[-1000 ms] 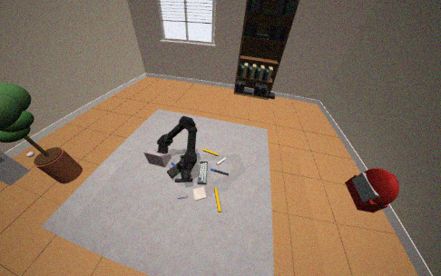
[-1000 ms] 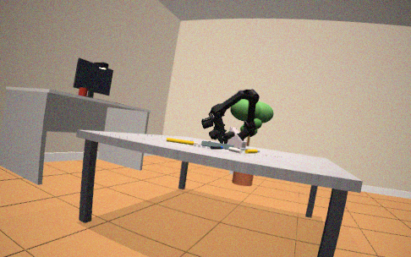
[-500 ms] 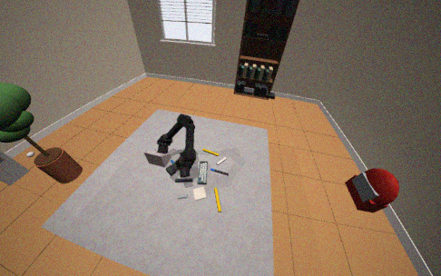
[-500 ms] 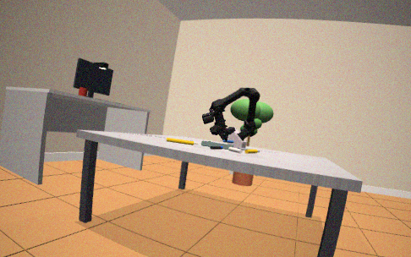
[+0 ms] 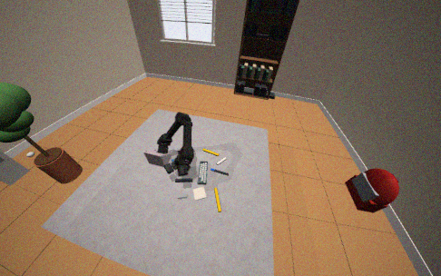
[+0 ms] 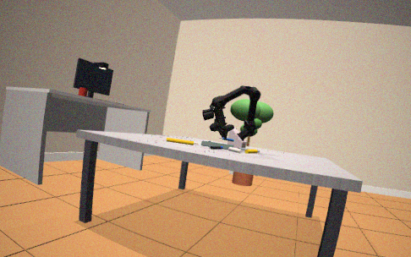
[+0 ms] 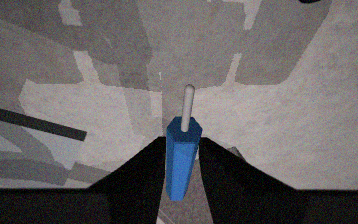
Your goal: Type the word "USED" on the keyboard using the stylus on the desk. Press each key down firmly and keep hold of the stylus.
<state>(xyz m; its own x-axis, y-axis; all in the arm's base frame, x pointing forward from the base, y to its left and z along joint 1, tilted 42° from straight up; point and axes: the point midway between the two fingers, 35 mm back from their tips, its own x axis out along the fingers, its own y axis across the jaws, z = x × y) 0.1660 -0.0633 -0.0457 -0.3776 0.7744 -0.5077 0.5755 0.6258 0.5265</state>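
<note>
Right now the black bar is 80 mm ahead of my gripper tip, 80 mm to the right of it and 40 mm below it. From my gripper tip the other things lie so: dark pen: 280 mm ahead, 60 mm to the left, 40 mm below; blue stylus: right at my gripper tip; white pad: 210 mm ahead, 140 mm to the right, 50 mm below.
</note>
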